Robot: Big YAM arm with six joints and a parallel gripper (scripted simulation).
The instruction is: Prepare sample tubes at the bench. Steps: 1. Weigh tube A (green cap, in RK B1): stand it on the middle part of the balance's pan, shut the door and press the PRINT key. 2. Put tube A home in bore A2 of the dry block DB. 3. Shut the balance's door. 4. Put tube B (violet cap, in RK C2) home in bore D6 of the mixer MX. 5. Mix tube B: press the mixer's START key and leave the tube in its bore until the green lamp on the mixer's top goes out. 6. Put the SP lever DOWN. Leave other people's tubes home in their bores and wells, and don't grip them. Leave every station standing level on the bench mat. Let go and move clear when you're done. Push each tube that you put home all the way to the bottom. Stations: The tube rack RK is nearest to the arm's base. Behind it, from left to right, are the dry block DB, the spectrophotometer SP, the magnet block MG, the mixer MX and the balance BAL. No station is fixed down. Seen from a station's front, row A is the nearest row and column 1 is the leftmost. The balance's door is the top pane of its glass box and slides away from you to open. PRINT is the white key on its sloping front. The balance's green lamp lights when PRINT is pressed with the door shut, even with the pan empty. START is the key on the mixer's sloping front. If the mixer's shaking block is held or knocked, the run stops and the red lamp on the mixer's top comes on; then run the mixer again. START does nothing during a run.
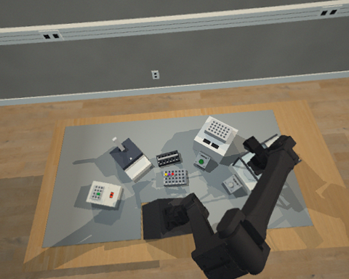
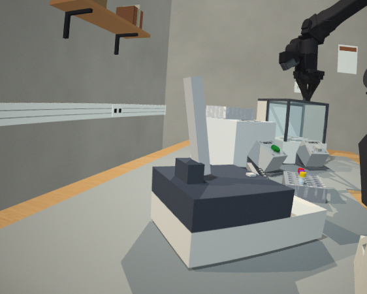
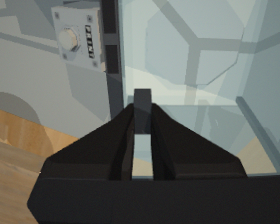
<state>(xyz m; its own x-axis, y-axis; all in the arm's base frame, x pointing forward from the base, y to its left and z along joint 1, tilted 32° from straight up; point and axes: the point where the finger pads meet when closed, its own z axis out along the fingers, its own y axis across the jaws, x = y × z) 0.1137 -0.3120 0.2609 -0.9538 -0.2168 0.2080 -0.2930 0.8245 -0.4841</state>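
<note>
Right now my hand is 3 cm to the left of the balance door, 1 cm short of it and 1 cm above it. Also, from my hand: eight-sided pan 14 cm below, 6 cm to the right, 2 cm ahead; then print key 15 cm below, 9 cm to the left, 2 cm behind; then mixer block 26 cm ahead, 7 cm to the left, 7 cm below.
</note>
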